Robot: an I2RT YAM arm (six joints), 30 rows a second.
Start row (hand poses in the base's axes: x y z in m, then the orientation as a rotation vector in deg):
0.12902, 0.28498, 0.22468, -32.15, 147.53, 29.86
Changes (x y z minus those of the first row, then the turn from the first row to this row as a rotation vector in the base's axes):
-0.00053, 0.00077, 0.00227, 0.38, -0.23, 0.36
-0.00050, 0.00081, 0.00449, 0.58, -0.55, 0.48
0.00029, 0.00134, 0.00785, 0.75, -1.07, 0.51
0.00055, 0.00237, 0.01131, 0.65, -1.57, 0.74
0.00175, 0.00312, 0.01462, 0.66, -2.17, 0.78
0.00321, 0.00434, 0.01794, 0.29, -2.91, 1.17
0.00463, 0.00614, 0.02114, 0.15, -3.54, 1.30
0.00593, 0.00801, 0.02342, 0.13, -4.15, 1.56
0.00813, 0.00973, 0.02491, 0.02, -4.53, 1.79
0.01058, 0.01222, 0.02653, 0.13, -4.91, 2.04
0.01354, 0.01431, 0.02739, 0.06, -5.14, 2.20
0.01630, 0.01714, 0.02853, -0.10, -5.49, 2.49
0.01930, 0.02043, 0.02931, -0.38, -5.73, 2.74
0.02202, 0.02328, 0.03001, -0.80, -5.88, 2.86
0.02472, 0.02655, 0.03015, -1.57, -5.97, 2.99
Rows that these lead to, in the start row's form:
0.12849, 0.28575, 0.22695, -32.52, 147.11, 30.37
0.12852, 0.28579, 0.22917, -32.65, 146.70, 30.53
0.12931, 0.28632, 0.23253, -32.69, 146.14, 30.53
0.12957, 0.28735, 0.23599, -33.08, 145.67, 30.28
0.13077, 0.28810, 0.23930, -33.20, 145.10, 30.06
0.13223, 0.28932, 0.24262, -33.92, 144.48, 29.43
0.13365, 0.29112, 0.24582, -34.20, 143.92, 29.04
0.13495, 0.29299, 0.24810, -34.61, 143.30, 28.85
0.13715, 0.29471, 0.24959, -34.98, 142.95, 28.64
0.13960, 0.29720, 0.25121, -35.30, 142.50, 28.70
0.14256, 0.29929, 0.25207, -35.55, 142.28, 28.57
0.14532, 0.30212, 0.25321, -36.01, 141.96, 28.33
0.14832, 0.30541, 0.25399, -36.45, 141.80, 27.97
0.15104, 0.30826, 0.25469, -36.76, 141.79, 27.43
0.15374, 0.31153, 0.25483, -37.19, 141.97, 26.48

